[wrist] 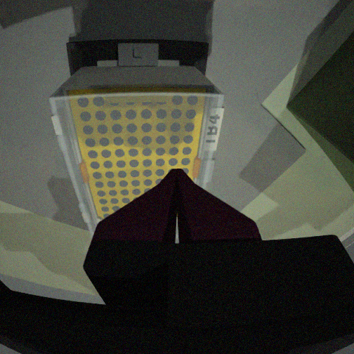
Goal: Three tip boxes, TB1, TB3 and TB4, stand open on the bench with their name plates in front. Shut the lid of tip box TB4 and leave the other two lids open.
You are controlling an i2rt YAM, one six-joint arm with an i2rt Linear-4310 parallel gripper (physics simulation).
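Note:
Tip box TB4 [135, 137] shows left of centre, with a yellow rack of grey round holes inside clear walls. Its white name plate [213, 129] reads TB4 and is turned sideways along the right side. Orange tabs sit on both sides. A grey sloping panel [137, 78] shows at the box's upper end; I cannot tell clearly from this view how the lid stands. My gripper [176, 177] is shut and empty. Its dark red fingertips appear over the lower right part of the box and hide its lower right corner. Name plates for TB1 and TB3 do not show.
A dark base [200, 56] with a grey block [138, 54] marked L lies beyond the upper end of the box. A large dark green block [327, 100] stands at the right. Shadows and pale greenish patches of light cross the grey bench [245, 65].

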